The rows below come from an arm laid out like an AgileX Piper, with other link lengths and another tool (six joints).
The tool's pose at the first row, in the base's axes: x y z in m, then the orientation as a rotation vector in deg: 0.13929, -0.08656, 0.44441, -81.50, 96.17, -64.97
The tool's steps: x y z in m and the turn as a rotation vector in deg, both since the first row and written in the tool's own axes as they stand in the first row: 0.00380, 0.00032, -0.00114, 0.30, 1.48, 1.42; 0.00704, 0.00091, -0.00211, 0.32, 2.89, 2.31; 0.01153, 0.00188, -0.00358, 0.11, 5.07, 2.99; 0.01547, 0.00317, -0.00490, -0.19, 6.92, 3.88; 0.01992, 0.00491, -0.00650, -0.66, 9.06, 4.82; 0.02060, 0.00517, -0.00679, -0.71, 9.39, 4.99; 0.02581, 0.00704, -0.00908, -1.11, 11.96, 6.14; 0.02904, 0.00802, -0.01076, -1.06, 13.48, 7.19; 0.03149, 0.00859, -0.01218, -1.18, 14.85, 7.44; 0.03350, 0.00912, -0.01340, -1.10, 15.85, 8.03; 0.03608, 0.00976, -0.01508, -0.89, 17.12, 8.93; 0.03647, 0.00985, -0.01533, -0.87, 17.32, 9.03; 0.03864, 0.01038, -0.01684, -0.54, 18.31, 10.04
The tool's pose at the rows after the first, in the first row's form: 0.13740, -0.09004, 0.44478, -79.39, 97.70, -65.71; 0.13566, -0.09300, 0.44481, -77.98, 99.11, -66.47; 0.13307, -0.09707, 0.44476, -76.60, 101.12, -67.86; 0.13059, -0.10062, 0.44433, -75.16, 103.06, -68.78; 0.12757, -0.10460, 0.44363, -73.62, 105.36, -69.79; 0.12708, -0.10519, 0.44355, -73.34, 105.71, -69.95; 0.12324, -0.10977, 0.44305, -71.29, 108.32, -71.24; 0.12071, -0.11257, 0.44302, -69.50, 109.79, -71.97; 0.11873, -0.11466, 0.44321, -68.69, 110.92, -72.94; 0.11703, -0.11637, 0.44333, -67.56, 111.78, -73.50; 0.11477, -0.11854, 0.44357, -65.89, 112.85, -74.19; 0.11443, -0.11887, 0.44361, -65.68, 113.01, -74.32; 0.11245, -0.12067, 0.44386, -63.95, 113.82, -74.77
